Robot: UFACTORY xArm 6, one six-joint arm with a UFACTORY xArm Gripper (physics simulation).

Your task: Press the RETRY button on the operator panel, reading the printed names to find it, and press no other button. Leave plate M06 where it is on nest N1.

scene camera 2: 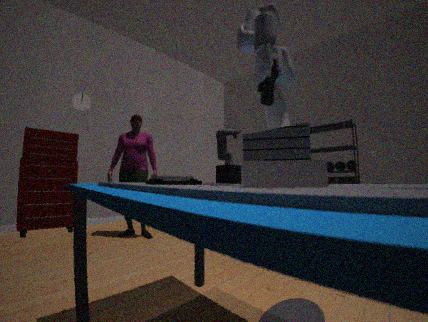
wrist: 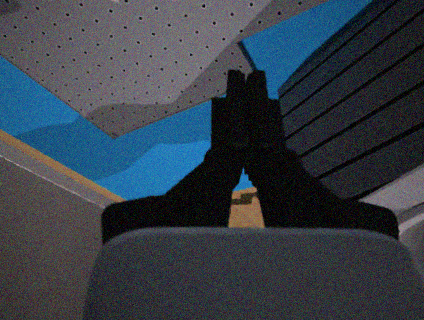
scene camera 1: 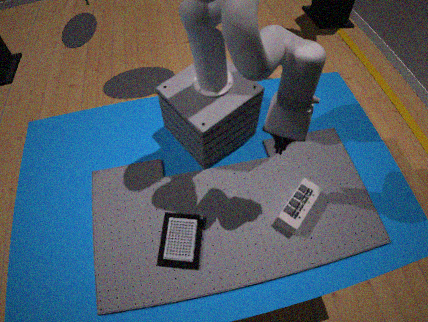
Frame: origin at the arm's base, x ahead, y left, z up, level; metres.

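Seen in the pictures: gripper, fingertip midpoint: (scene camera 2: 267, 104) (wrist: 242, 91) (scene camera 1: 279, 149); arm's base, origin of the base link: (scene camera 2: 280, 134) (scene camera 1: 213, 82).
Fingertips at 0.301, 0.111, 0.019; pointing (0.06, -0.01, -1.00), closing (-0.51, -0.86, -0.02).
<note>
Pixels of each thing's middle, then the offset from my fingertips to it, as dx, dy, dz. "spot": a spot on its surface instead. Level surfaces: height alone.
- operator panel, body centre: (scene camera 2: 281, 173) (scene camera 1: 298, 205) +0.091, +0.079, -0.201
- Plate M06, body centre: (scene camera 1: 180, 238) (scene camera 2: 172, 178) +0.113, -0.297, -0.209
- black nest N1, surface spot: (scene camera 1: 162, 260) spot: +0.167, -0.359, -0.213
- perforated board, its level: dz -0.228
- blue table top, its level: dz -0.241
The operator panel (scene camera 1: 300, 204) is a pale sloped box on the right part of the perforated board, with a row of dark buttons and labels; its printed names are too small to read. Plate M06 (scene camera 1: 181, 239) is a white well plate lying in the black nest N1 (scene camera 1: 162, 260) on the left part of the board. My gripper (scene camera 1: 280, 151) (scene camera 2: 266, 103) (wrist: 242, 91) is shut and empty, its fingertips together. It hangs high, behind and a little left of the panel in scene camera 1. The panel does not show in the wrist view.
The ribbed robot base (scene camera 1: 232, 130) (scene camera 2: 276, 145) (wrist: 360, 100) stands behind the board, to the left of the gripper in scene camera 1. The perforated board (scene camera 1: 135, 285) (wrist: 125, 65) lies on the blue table top (scene camera 1: 50, 200). A person (scene camera 2: 135, 152) stands beyond the table.
</note>
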